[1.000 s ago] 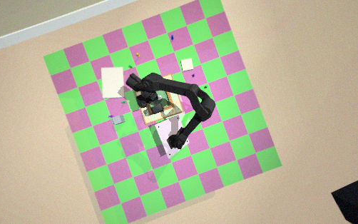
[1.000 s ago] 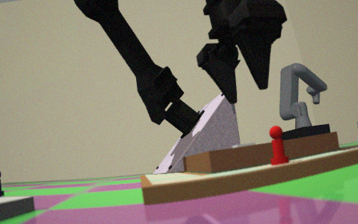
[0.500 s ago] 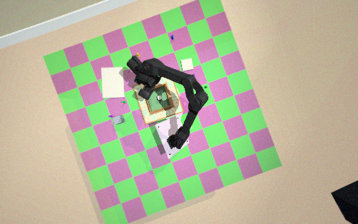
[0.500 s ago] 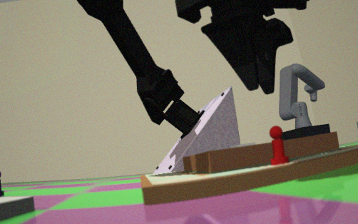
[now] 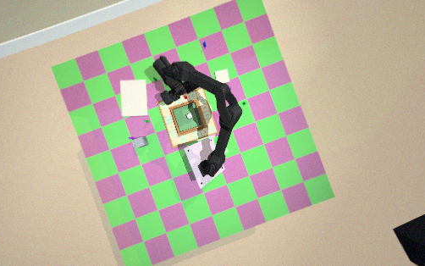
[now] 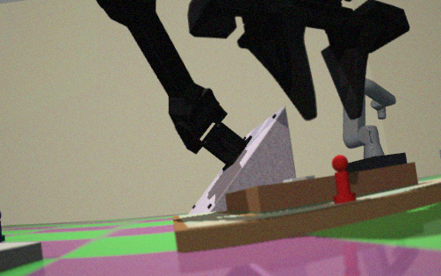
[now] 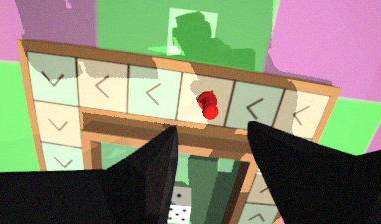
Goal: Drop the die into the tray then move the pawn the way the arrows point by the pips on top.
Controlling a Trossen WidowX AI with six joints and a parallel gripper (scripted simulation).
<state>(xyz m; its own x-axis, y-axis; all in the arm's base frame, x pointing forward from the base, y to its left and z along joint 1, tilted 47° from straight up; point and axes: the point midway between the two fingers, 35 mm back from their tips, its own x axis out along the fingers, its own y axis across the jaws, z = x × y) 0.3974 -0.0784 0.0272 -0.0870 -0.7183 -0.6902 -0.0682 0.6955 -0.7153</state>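
The red pawn is 40 mm below my gripper tip. From my gripper tip the other things lie so: blue pawn 230 mm ahead, 240 mm to the right, 60 mm below; white die 110 mm behind, 30 mm to the left, 50 mm below; grey block 120 mm behind, 340 mm to the left, 50 mm below.
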